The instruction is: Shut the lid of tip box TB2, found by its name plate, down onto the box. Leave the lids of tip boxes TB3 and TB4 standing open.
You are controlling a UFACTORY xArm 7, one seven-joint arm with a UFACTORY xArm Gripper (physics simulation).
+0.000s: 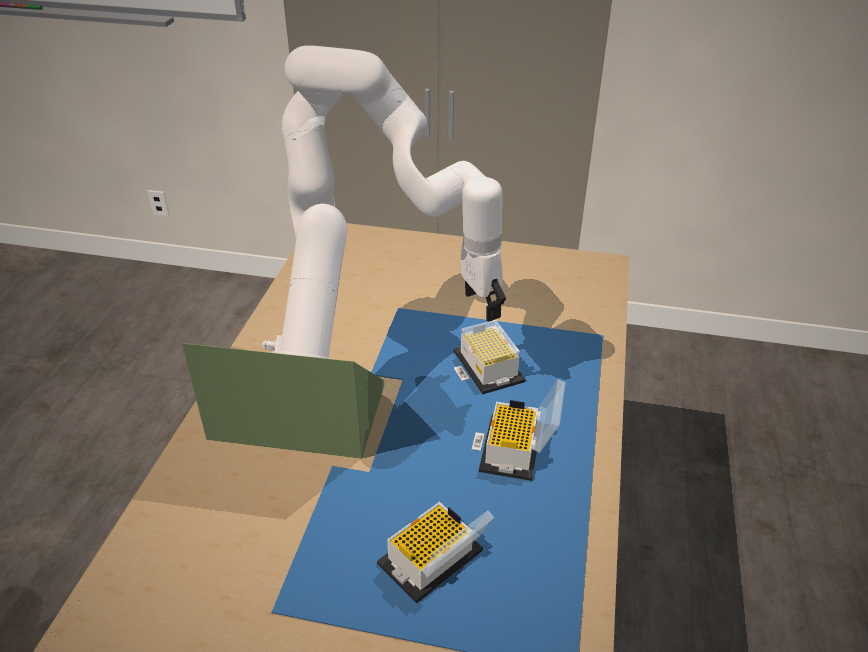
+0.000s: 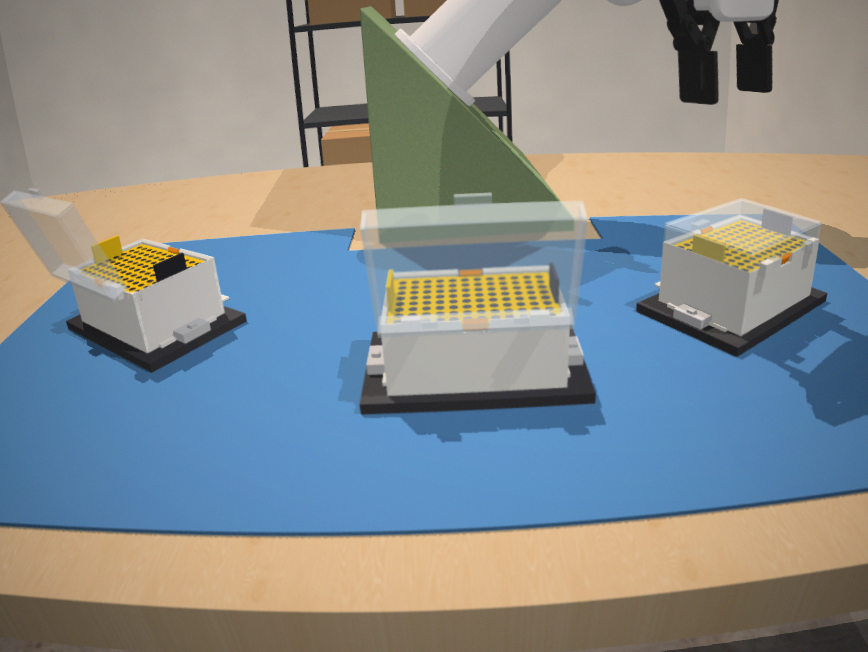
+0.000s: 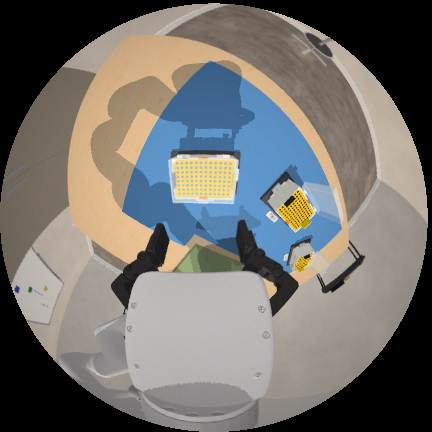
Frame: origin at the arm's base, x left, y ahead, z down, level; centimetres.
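Seen in the pictures: gripper, fingertip midpoint: (image 1: 482, 306) (image 2: 728, 96) (image 3: 200, 230); arm's base, link origin: (image 1: 303, 361) (image 2: 432, 70).
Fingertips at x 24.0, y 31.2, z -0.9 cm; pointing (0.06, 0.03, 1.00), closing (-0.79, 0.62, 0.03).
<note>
Offsets run from my fingertips to a thing's top centre. "spot": to the spot under its first point. Level surfaces: height alone.
A white tip box @[dy +0.8, dx +1.1, dz +10.1 cm] (image 1: 499, 370) (image 2: 708, 291) (image 3: 204, 179) with yellow rack has its clear lid down, level on top. The middle tip box @[dy +10.1, dx -21.6, dz +10.4 cm] (image 1: 512, 428) (image 2: 477, 361) (image 3: 296, 207) has its clear lid @[spot: dy +17.3, dx -21.3, dz +8.2 cm] (image 1: 551, 417) (image 2: 473, 223) (image 3: 324, 201) standing open. The third tip box @[dy -0.1, dx -50.4, dz +10.4 cm] (image 1: 428, 536) (image 2: 150, 301) (image 3: 301, 257) also has its clear lid @[dy +5.4, dx -54.3, dz +2.5 cm] (image 1: 484, 522) (image 2: 52, 228) (image 3: 318, 263) open. The lettering on the name plates is too small to read. My gripper (image 1: 481, 300) (image 2: 726, 94) (image 3: 200, 230) is open and empty, above and apart from the lidded box.
Small name plates @[spot: dy -3.7, dx -2.2, dz +17.7 cm] (image 1: 461, 373) @[spot: dy +3.2, dx -21.4, dz +17.7 cm] (image 1: 477, 440) lie beside two boxes on the blue mat @[dz +17.9 cm] (image 1: 540, 561) (image 2: 280, 456) (image 3: 280, 135). The green arm mount (image 1: 280, 400) (image 2: 414, 140) (image 3: 200, 255) stands at the mat's inner edge. The raised lids stick up above their boxes.
</note>
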